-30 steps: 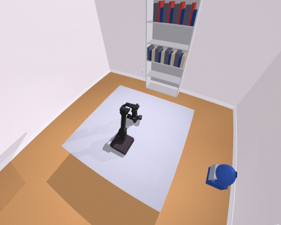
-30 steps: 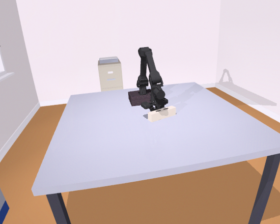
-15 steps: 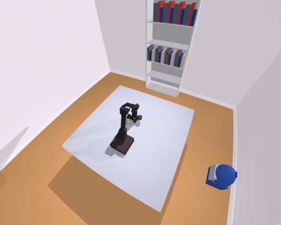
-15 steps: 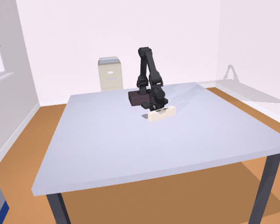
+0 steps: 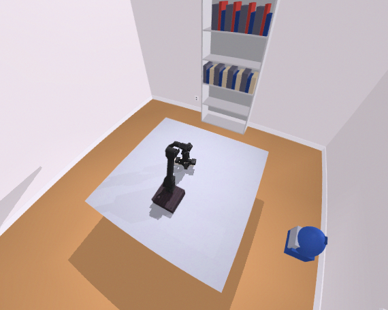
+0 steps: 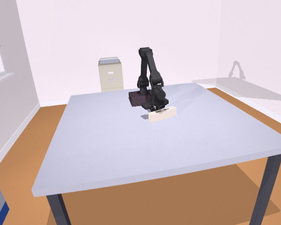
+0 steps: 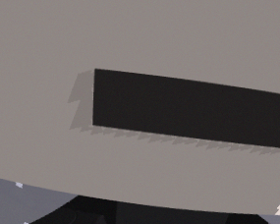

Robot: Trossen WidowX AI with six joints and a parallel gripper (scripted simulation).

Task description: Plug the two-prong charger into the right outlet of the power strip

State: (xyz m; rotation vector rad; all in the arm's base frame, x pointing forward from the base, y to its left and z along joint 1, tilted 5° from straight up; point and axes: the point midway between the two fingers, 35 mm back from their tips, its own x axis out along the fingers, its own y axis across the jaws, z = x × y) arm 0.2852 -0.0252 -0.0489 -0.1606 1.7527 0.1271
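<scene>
My gripper tip is now 20 mm short of the black two-prong charger and 10 mm below it.
</scene>
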